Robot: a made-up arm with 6 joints. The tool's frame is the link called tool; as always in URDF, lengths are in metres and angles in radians.
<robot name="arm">
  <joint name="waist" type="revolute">
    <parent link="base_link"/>
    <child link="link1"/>
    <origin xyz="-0.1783 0.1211 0.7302" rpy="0 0 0"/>
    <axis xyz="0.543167 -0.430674 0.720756"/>
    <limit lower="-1.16" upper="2.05" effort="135" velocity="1.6"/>
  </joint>
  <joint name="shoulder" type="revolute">
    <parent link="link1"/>
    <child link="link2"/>
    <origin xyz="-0.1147 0.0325 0.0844" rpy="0 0 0"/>
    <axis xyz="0 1 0"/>
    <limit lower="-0.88" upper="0.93" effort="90" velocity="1.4"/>
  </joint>
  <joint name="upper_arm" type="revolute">
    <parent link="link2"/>
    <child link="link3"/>
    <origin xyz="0.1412 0.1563 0.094" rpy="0 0 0"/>
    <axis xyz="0 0 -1"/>
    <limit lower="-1.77" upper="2.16" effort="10" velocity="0.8"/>
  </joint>
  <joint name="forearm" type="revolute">
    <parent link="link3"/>
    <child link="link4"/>
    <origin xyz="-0.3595 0.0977 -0.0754" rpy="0 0 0"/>
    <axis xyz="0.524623 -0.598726 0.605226"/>
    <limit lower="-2.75" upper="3.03" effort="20" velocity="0.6"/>
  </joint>
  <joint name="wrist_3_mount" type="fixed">
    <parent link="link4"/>
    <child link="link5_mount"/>
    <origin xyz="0.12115 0.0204 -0.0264" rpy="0 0 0"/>
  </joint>
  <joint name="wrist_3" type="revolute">
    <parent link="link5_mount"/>
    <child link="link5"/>
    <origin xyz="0.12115 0.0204 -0.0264" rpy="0 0 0"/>
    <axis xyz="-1 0 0"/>
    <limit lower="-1.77" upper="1.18" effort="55" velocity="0.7"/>
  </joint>
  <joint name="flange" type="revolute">
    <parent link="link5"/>
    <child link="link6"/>
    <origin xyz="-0.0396 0.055 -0.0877" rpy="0 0 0"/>
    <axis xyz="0 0 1"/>
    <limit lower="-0.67" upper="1.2" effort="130" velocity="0.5"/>
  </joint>
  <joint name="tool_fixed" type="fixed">
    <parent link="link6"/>
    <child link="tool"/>
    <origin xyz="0.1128 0.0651 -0.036" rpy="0 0 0"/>
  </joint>
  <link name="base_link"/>
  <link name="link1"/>
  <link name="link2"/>
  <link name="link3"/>
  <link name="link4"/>
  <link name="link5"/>
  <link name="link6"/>
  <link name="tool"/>
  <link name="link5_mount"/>
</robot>
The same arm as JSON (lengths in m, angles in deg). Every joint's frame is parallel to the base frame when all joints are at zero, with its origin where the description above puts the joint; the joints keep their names.
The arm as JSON. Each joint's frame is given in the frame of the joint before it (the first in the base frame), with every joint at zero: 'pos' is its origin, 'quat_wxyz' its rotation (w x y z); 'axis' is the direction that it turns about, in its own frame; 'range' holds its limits. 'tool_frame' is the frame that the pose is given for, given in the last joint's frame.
{
  "length_unit": "m",
  "angle_unit": "deg",
  "joints": [
    {
      "joint": "waist",
      "pos": [
        -0.1783,
        0.1211,
        0.7302
      ],
      "quat_wxyz": [
        1.0,
        0.0,
        0.0,
        0.0
      ],
      "axis": [
        0.543167,
        -0.430674,
        0.720756
      ],
      "range": [
        -66.46,
        117.46
      ]
    },
    {
      "joint": "shoulder",
      "pos": [
        -0.1147,
        0.0325,
        0.0844
      ],
      "quat_wxyz": [
        1.0,
        0.0,
        0.0,
        0.0
      ],
      "axis": [
        0.0,
        1.0,
        0.0
      ],
      "range": [
        -50.42,
        53.29
      ]
    },
    {
      "joint": "upper_arm",
      "pos": [
        0.1412,
        0.1563,
        0.094
      ],
      "quat_wxyz": [
        1.0,
        0.0,
        0.0,
        0.0
      ],
      "axis": [
        0.0,
        0.0,
        -1.0
      ],
      "range": [
        -101.41,
        123.76
      ]
    },
    {
      "joint": "forearm",
      "pos": [
        -0.3595,
        0.0977,
        -0.0754
      ],
      "quat_wxyz": [
        1.0,
        0.0,
        0.0,
        0.0
      ],
      "axis": [
        0.524623,
        -0.598726,
        0.605226
      ],
      "range": [
        -157.56,
        173.61
      ]
    },
    {
      "joint": "wrist_3",
      "pos": [
        0.2423,
        0.0408,
        -0.0528
      ],
      "quat_wxyz": [
        1.0,
        0.0,
        0.0,
        0.0
      ],
      "axis": [
        -1.0,
        0.0,
        0.0
      ],
      "range": [
        -101.41,
        67.61
      ]
    },
    {
      "joint": "flange",
      "pos": [
        -0.0396,
        0.055,
        -0.0877
      ],
      "quat_wxyz": [
        1.0,
        0.0,
        0.0,
        0.0
      ],
      "axis": [
        0.0,
        0.0,
        1.0
      ],
      "range": [
        -38.39,
        68.75
      ]
    }
  ],
  "tool_frame": {
    "pos": [
      0.1128,
      0.0651,
      -0.036
    ],
    "quat_wxyz": [
      1.0,
      0.0,
      0.0,
      0.0
    ]
  }
}

